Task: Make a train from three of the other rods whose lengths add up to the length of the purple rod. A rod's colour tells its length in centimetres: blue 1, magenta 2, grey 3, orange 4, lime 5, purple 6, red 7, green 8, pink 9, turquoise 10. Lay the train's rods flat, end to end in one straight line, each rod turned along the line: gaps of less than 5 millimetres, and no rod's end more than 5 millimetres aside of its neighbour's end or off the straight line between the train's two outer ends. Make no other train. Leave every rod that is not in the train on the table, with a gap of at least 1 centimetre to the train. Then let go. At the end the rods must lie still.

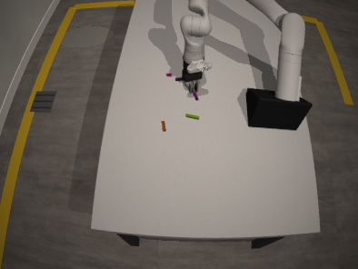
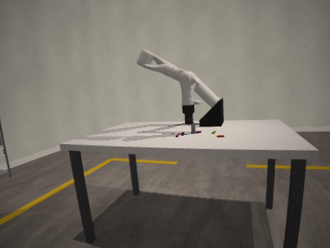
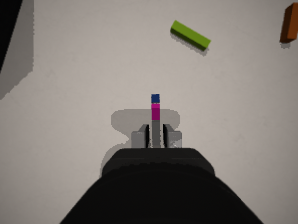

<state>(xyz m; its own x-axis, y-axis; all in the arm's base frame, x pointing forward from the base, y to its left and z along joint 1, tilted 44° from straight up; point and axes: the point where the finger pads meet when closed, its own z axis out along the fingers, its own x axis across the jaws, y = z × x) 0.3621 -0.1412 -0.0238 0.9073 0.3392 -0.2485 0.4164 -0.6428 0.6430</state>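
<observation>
Right now my hand is 10 mm above the grey rod. From my hand the other things lie so: purple rod (50 mm ahead, 50 mm to the right, 10 mm below); lime rod (10 mm behind, 130 mm to the left, 10 mm below); small blue rod (20 mm behind, 40 mm to the left, 10 mm below).
</observation>
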